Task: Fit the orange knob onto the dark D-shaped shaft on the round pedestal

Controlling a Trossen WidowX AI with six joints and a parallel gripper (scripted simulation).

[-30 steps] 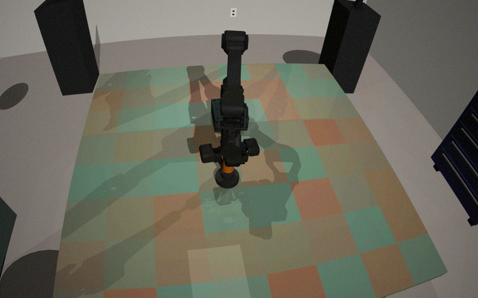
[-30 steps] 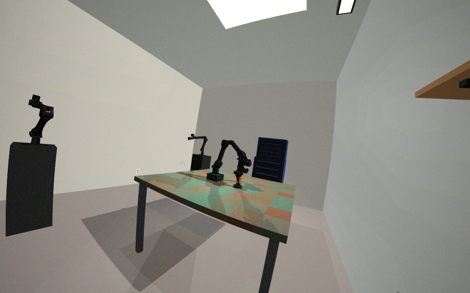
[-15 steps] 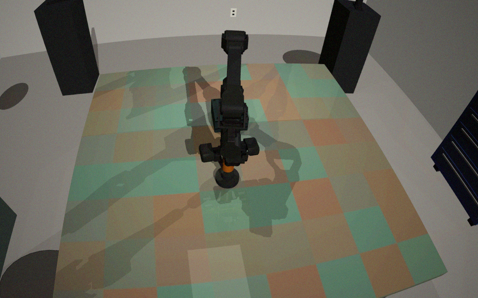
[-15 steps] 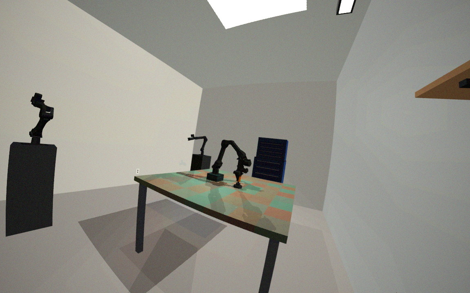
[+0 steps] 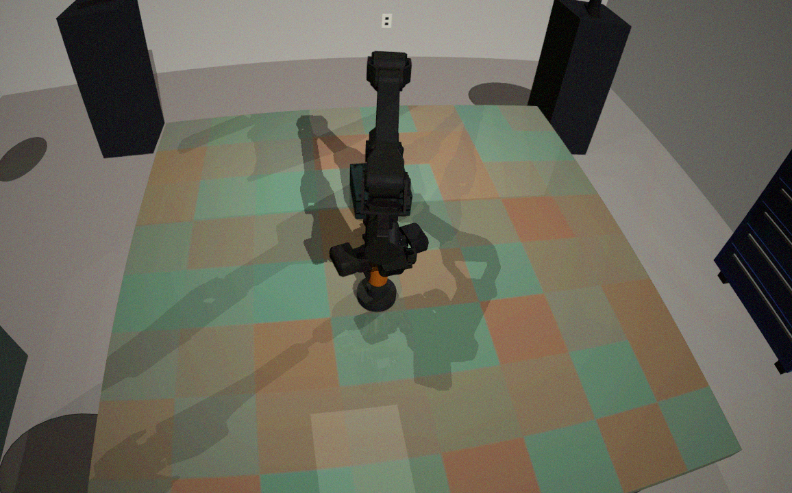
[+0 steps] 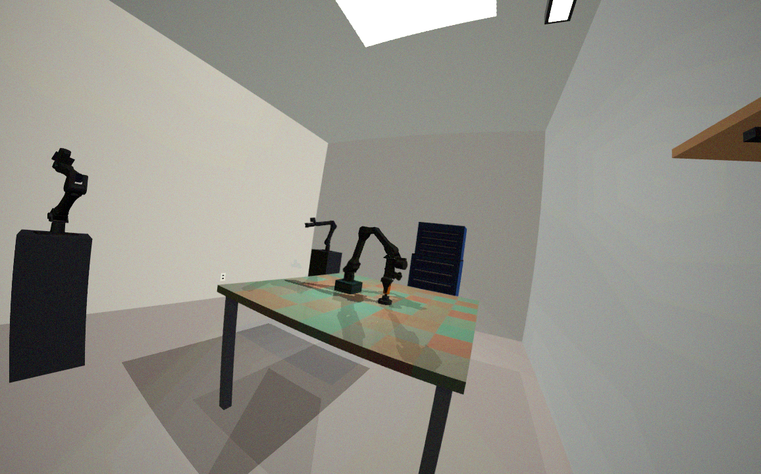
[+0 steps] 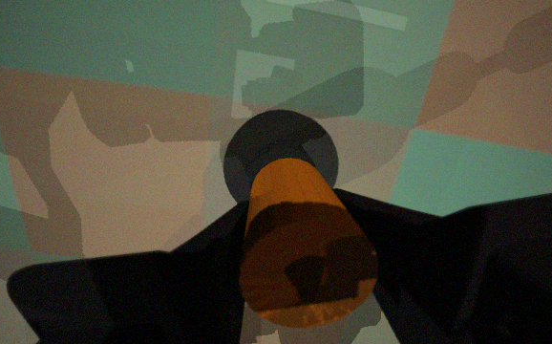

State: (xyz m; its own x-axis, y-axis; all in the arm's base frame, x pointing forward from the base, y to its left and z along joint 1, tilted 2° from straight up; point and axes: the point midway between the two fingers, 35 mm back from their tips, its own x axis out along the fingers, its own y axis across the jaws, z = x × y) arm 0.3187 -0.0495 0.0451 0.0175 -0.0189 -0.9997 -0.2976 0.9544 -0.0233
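Now: gripper tip 20 mm below the orange knob. Also, from my gripper tip: pedestal (40 mm below).
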